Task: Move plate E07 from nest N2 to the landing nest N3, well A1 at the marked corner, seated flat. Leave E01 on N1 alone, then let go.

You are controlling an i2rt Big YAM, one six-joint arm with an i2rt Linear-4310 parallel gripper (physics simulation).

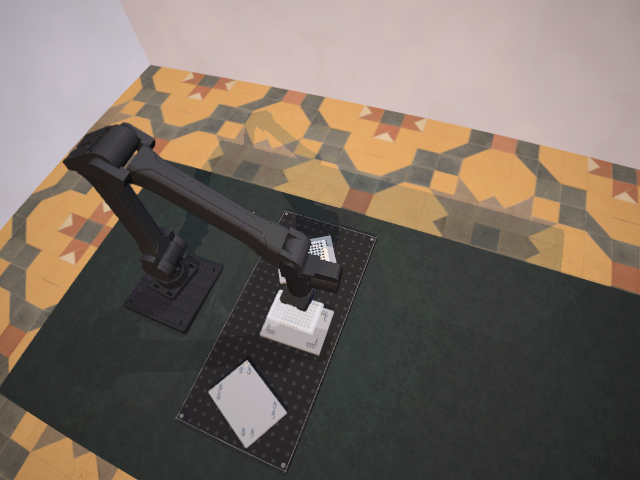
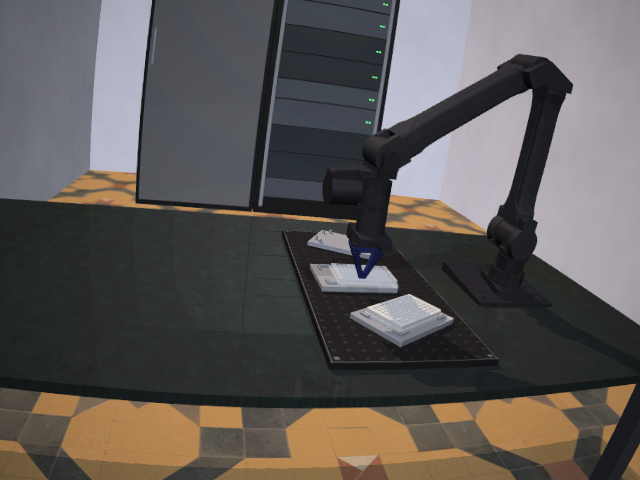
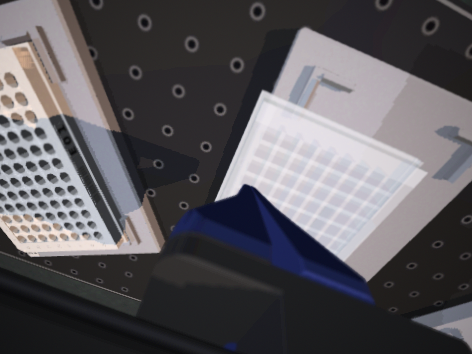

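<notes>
The white, gridded plate E07 [image 1: 294,317] [image 2: 383,275] [image 3: 312,185] lies off-centre on nest N2 [image 1: 293,338] [image 2: 322,279] [image 3: 372,105], shifted toward one side, with corner brackets bare beside it. It looks unevenly seated. My gripper [image 2: 363,275] [image 3: 244,195] is shut and empty, its blue fingertips at or just over the plate's top; contact is unclear. Plate E01 [image 1: 318,249] [image 2: 405,311] [image 3: 37,185] sits on nest N1 [image 2: 400,338] [image 3: 82,100]. Landing nest N3 [image 1: 247,403] [image 2: 336,242] holds no plate. The A1 mark is not legible.
The nests stand on a black perforated board [image 1: 305,382] [image 2: 356,352] [image 3: 165,30] on the dark table [image 1: 465,361] [image 2: 155,310]. The arm's base plate [image 1: 170,304] [image 2: 465,276] is beside the board. A rack cabinet [image 2: 325,116] stands behind the table.
</notes>
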